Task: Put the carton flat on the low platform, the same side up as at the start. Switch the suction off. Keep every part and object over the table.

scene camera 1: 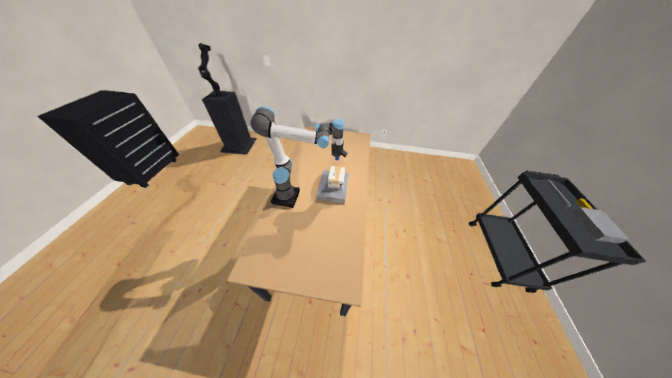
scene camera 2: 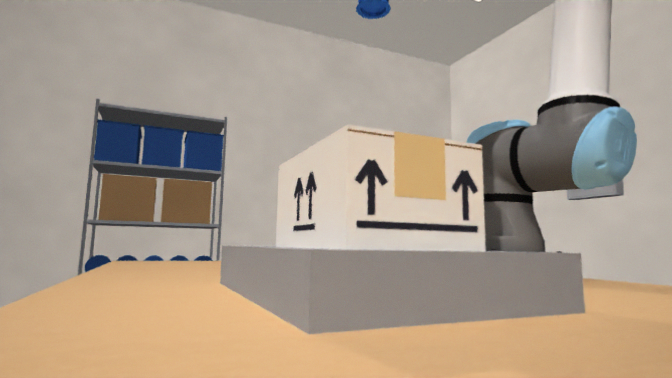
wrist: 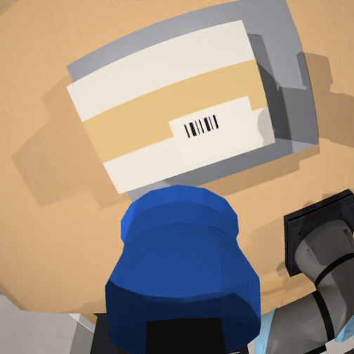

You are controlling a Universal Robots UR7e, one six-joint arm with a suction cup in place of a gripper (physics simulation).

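Where they show: hand at its tool point: (scene camera 1: 337, 158) (scene camera 2: 373, 8); arm's base at its link origin: (scene camera 1: 285, 193) (scene camera 2: 498, 250).
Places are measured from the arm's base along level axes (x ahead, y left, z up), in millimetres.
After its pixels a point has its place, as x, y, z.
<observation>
A white carton (scene camera 1: 336, 176) @(411, 152, 91) (scene camera 2: 330, 200) @(480, 245, 38) (wrist: 210, 55) with a tan tape strip sits flat on the low grey platform (scene camera 1: 331, 197) @(384, -3, -3) (scene camera 2: 425, 287) @(441, 308, -23) (wrist: 270, 20). In scene camera 2 the black arrows on its two visible sides point up, and its underside meets the platform top. In the wrist view its top shows the tape and a barcode label, and platform shows beyond several of its edges. My blue suction cup (scene camera 1: 337, 158) (scene camera 2: 373, 9) (wrist: 180, 205) is open and hangs well above the carton, apart from it. The cup holds nothing.
The platform stands on the wooden table (scene camera 1: 310, 250) @(279, -447, -48), beside the arm's black base (scene camera 1: 285, 197) @(23, -68, 30) (wrist: 320, 220). Off the table stand a black cabinet (scene camera 1: 100, 135), a dark pedestal (scene camera 1: 227, 120) with a small arm, a black cart (scene camera 1: 555, 217) and a shelf rack (scene camera 2: 223, 175).
</observation>
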